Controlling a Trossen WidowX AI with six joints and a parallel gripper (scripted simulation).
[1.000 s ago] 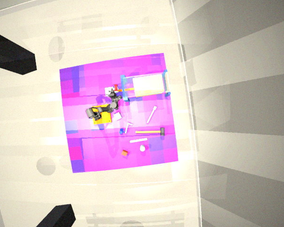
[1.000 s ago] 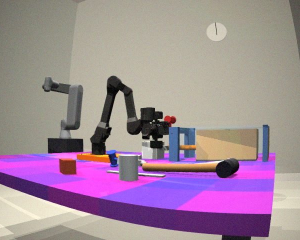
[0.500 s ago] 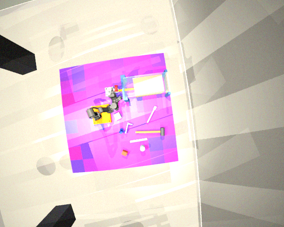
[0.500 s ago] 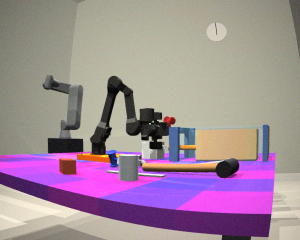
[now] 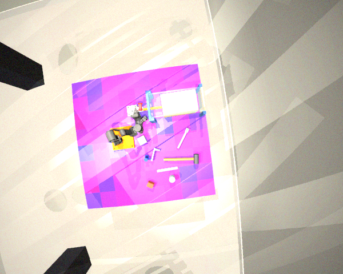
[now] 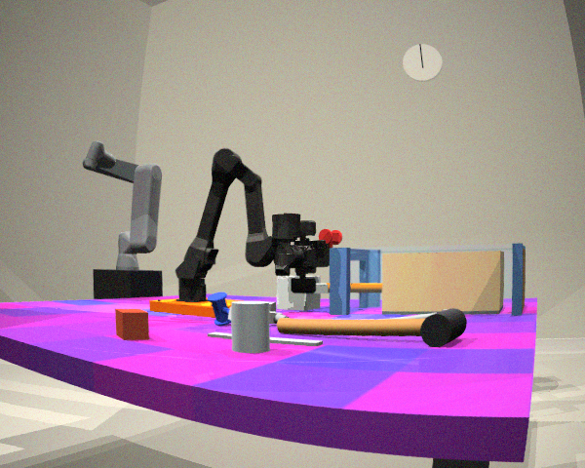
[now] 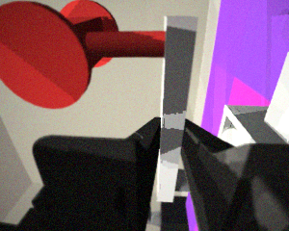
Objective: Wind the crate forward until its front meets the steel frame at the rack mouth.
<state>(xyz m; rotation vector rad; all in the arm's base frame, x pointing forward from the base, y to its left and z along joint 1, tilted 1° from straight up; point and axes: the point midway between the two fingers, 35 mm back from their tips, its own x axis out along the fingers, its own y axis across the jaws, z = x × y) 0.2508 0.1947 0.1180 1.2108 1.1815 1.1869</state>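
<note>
The red-knobbed winch handle is 10 mm to the right of my gripper tip, 10 mm ahead of it and 10 mm above it. Also, from my gripper tip: hand winch: 110 mm below, 60 mm behind, 10 mm to the right; red knob: 50 mm ahead, 40 mm above, 20 mm to the right; blue frame: 110 mm ahead, 40 mm below, 20 mm to the right.
</note>
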